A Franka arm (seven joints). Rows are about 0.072 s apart.
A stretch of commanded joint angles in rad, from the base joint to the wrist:
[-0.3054, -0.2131, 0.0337, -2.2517, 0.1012, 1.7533, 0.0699]
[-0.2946, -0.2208, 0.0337, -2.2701, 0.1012, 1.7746, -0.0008]
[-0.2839, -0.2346, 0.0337, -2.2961, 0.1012, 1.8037, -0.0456]
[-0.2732, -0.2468, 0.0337, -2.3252, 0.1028, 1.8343, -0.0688]
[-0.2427, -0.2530, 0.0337, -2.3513, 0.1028, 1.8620, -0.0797]
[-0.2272, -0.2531, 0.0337, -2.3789, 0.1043, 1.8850, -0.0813]
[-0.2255, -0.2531, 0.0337, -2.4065, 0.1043, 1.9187, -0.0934]
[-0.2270, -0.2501, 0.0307, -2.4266, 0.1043, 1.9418, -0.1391]
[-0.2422, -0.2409, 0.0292, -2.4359, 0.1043, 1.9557, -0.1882]
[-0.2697, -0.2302, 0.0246, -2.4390, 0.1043, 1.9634, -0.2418]
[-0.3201, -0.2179, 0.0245, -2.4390, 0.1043, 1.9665, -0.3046]
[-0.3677, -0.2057, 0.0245, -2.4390, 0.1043, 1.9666, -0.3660]
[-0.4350, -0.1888, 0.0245, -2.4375, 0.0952, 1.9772, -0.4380]
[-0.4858, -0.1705, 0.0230, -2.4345, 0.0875, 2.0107, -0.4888]
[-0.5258, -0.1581, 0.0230, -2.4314, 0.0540, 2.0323, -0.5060]
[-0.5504, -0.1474, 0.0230, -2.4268, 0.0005, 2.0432, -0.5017]
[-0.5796, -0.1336, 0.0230, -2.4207, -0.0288, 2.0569, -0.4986]
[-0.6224, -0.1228, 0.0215, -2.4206, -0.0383, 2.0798, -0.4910]
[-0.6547, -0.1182, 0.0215, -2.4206, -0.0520, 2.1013, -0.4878]
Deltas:
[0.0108, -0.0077, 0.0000, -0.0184, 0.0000, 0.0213, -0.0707]
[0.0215, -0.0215, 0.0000, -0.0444, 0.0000, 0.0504, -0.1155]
[0.0322, -0.0337, 0.0000, -0.0735, 0.0016, 0.0810, -0.1387]
[0.0627, -0.0399, 0.0000, -0.0996, 0.0016, 0.1087, -0.1496]
[0.0782, -0.0400, 0.0000, -0.1272, 0.0031, 0.1317, -0.1512]
[0.0799, -0.0400, 0.0000, -0.1548, 0.0031, 0.1654, -0.1633]
[0.0784, -0.0370, -0.0030, -0.1749, 0.0031, 0.1885, -0.2090]
[0.0632, -0.0278, -0.0045, -0.1842, 0.0031, 0.2024, -0.2581]
[0.0357, -0.0171, -0.0091, -0.1873, 0.0031, 0.2101, -0.3117]
[-0.0147, -0.0048, -0.0092, -0.1873, 0.0031, 0.2132, -0.3745]
[-0.0623, 0.0074, -0.0092, -0.1873, 0.0031, 0.2133, -0.4359]
[-0.1296, 0.0243, -0.0092, -0.1858, -0.0060, 0.2239, -0.5079]
[-0.1804, 0.0426, -0.0107, -0.1828, -0.0137, 0.2574, -0.5587]
[-0.2204, 0.0550, -0.0107, -0.1797, -0.0472, 0.2790, -0.5759]
[-0.2450, 0.0657, -0.0107, -0.1751, -0.1007, 0.2899, -0.5716]
[-0.2742, 0.0795, -0.0107, -0.1690, -0.1300, 0.3036, -0.5685]
[-0.3170, 0.0903, -0.0122, -0.1689, -0.1395, 0.3265, -0.5609]
[-0.3493, 0.0949, -0.0122, -0.1689, -0.1532, 0.3480, -0.5577]

